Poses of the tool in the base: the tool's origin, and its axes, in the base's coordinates. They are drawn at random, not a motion.
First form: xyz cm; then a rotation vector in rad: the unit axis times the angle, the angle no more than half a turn.
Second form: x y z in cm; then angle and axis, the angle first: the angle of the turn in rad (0 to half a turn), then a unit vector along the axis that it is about. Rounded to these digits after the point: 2 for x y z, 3 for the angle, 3 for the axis.
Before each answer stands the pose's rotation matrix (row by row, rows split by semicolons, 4 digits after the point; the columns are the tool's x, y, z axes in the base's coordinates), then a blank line. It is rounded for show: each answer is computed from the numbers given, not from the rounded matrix.
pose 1, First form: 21.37, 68.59, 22.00, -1.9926, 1.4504, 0.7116
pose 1, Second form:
0.2708 -0.9586 -0.0880; -0.6563 -0.2507 0.7117; -0.7043 -0.1350 -0.6970

21.37, 68.59, 22.00, 2.565, -0.777, 0.565, 0.277
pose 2, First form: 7.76, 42.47, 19.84, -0.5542, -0.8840, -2.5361
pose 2, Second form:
-0.8429 0.4847 0.2338; -0.2343 -0.7217 0.6513; 0.4844 0.4942 0.7219

7.76, 42.47, 19.84, 2.742, -0.202, -0.322, -0.925
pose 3, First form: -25.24, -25.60, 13.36, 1.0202, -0.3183, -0.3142
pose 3, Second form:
0.9099 0.1069 -0.4008; -0.3994 0.4868 -0.7769; 0.1121 0.8670 0.4856

-25.24, -25.60, 13.36, 1.114, 0.916, -0.286, -0.282
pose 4, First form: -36.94, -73.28, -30.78, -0.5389, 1.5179, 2.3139
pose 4, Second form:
-0.8773 -0.4605 -0.1352; 0.0594 -0.3837 0.9215; -0.4762 0.8005 0.3640

-36.94, -73.28, -30.78, 2.819, -0.191, 0.538, 0.821
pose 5, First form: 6.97, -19.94, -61.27, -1.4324, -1.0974, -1.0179
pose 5, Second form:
0.2273 0.9731 0.0382; 0.1112 -0.0649 0.9917; 0.9675 -0.2212 -0.1229

6.97, -19.94, -61.27, 2.072, -0.691, -0.530, -0.491
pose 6, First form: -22.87, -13.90, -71.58, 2.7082, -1.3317, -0.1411
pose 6, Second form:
0.6085 -0.7818 -0.1364; -0.7930 -0.6056 -0.0666; -0.0305 0.1487 -0.9884

-22.87, -13.90, -71.58, 3.021, 0.896, -0.441, -0.047
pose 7, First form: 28.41, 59.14, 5.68, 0.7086, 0.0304, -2.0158
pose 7, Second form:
-0.3674 0.8034 -0.4686; -0.7889 -0.5361 -0.3005; -0.4926 0.2592 0.8308

28.41, 59.14, 5.68, 2.137, 0.332, 0.014, -0.943
